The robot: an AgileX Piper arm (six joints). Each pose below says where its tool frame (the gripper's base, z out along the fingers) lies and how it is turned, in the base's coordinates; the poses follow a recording.
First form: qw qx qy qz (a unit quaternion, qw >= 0); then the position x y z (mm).
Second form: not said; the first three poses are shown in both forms.
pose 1, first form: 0.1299, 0.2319, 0.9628, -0.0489, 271.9, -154.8, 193.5
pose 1, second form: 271.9, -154.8, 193.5, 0.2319, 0.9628, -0.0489, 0.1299
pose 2, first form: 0.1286, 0.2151, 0.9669, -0.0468, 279.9, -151.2, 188.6
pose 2, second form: 279.9, -151.2, 188.6, 0.2151, 0.9669, -0.0468, 0.1286
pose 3, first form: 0.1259, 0.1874, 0.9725, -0.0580, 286.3, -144.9, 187.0
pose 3, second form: 286.3, -144.9, 187.0, 0.1874, 0.9725, -0.0580, 0.1259
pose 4, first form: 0.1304, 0.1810, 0.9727, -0.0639, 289.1, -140.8, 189.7
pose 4, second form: 289.1, -140.8, 189.7, 0.1810, 0.9727, -0.0639, 0.1304
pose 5, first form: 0.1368, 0.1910, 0.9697, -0.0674, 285.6, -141.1, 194.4
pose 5, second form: 285.6, -141.1, 194.4, 0.1910, 0.9697, -0.0674, 0.1368
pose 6, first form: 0.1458, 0.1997, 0.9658, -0.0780, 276.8, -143.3, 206.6
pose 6, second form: 276.8, -143.3, 206.6, 0.1997, 0.9658, -0.0780, 0.1458
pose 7, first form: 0.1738, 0.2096, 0.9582, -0.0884, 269.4, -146.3, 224.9
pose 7, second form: 269.4, -146.3, 224.9, 0.2096, 0.9582, -0.0884, 0.1738
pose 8, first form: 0.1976, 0.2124, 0.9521, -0.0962, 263.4, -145.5, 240.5
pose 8, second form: 263.4, -145.5, 240.5, 0.2124, 0.9521, -0.0962, 0.1976
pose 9, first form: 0.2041, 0.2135, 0.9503, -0.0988, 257.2, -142.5, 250.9
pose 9, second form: 257.2, -142.5, 250.9, 0.2135, 0.9503, -0.0988, 0.2041
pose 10, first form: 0.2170, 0.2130, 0.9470, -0.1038, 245.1, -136.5, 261.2
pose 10, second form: 245.1, -136.5, 261.2, 0.2130, 0.9470, -0.1038, 0.2170
